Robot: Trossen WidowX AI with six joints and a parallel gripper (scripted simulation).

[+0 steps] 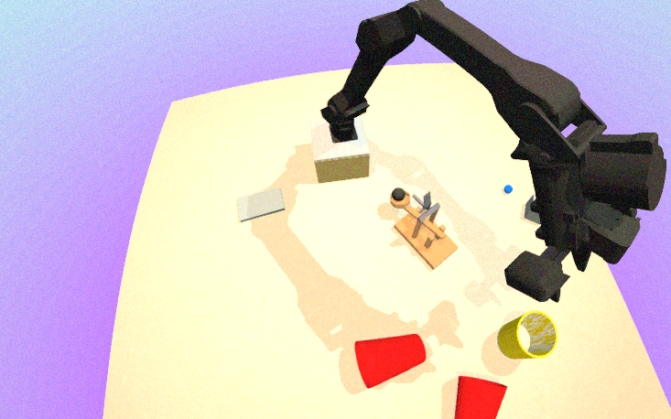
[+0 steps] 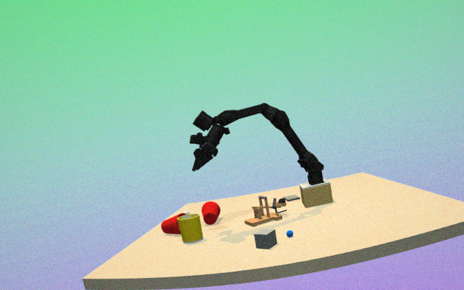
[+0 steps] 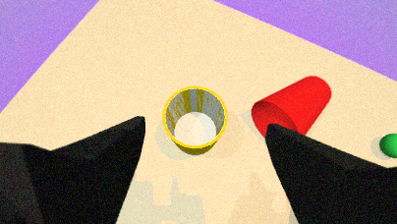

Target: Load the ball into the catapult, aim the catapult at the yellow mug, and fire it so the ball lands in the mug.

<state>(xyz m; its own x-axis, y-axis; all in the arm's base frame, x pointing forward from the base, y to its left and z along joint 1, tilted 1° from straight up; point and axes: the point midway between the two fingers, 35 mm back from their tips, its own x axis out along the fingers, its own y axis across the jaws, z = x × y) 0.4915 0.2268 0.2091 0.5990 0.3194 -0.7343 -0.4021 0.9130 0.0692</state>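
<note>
Now: gripper tip 33 cm past the black ball, 21 cm above it and 14 cm to the left of it. Round my gripper tip: yellow mug: 24 cm below, 5 cm ahead, 3 cm to the left; grey cube: 25 cm below, 23 cm to the left, 23 cm behind; wooden catapult: 27 cm behind, 22 cm below, 11 cm to the right.
</note>
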